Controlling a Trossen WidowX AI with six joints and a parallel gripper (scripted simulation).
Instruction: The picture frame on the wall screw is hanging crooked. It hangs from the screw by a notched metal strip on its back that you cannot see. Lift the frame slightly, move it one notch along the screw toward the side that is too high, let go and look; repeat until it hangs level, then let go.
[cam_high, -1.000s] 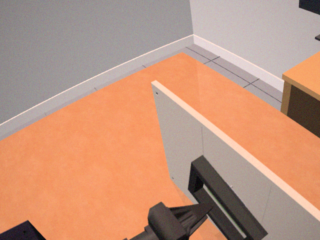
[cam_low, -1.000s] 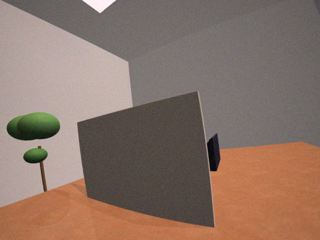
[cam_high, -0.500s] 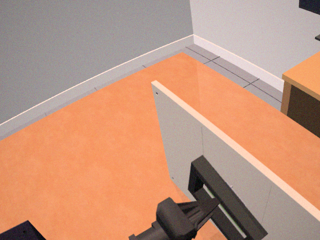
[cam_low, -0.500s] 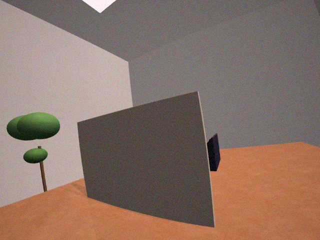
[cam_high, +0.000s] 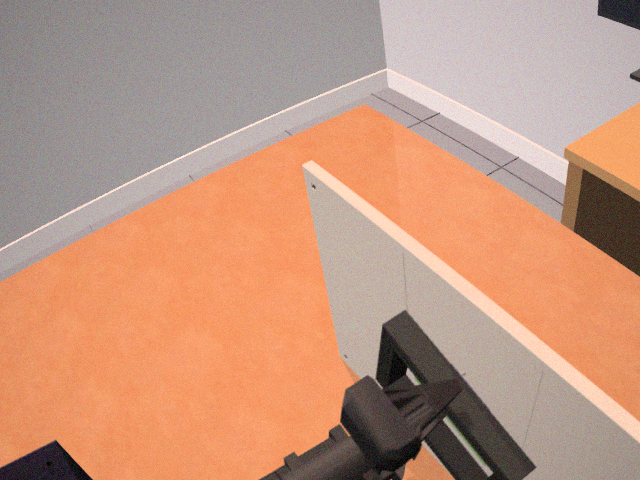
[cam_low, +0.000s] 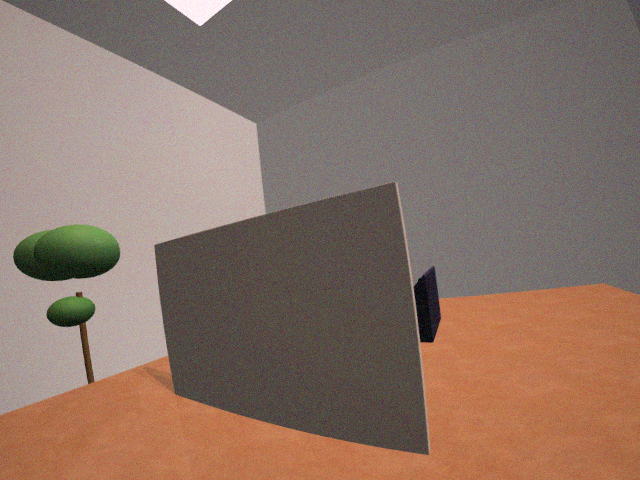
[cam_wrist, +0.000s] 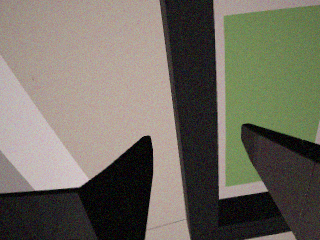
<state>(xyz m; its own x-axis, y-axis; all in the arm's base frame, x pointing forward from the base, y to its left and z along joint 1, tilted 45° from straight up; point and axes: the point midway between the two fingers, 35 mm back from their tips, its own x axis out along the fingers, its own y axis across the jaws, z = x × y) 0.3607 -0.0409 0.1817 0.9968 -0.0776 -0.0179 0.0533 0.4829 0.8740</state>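
My gripper tip is 1 cm short of the picture frame, 1 cm to the right of it and 5 cm above it. From my gripper tip the other things lie so: wall panel (2 cm ahead, 1 cm to the left, 6 cm below).
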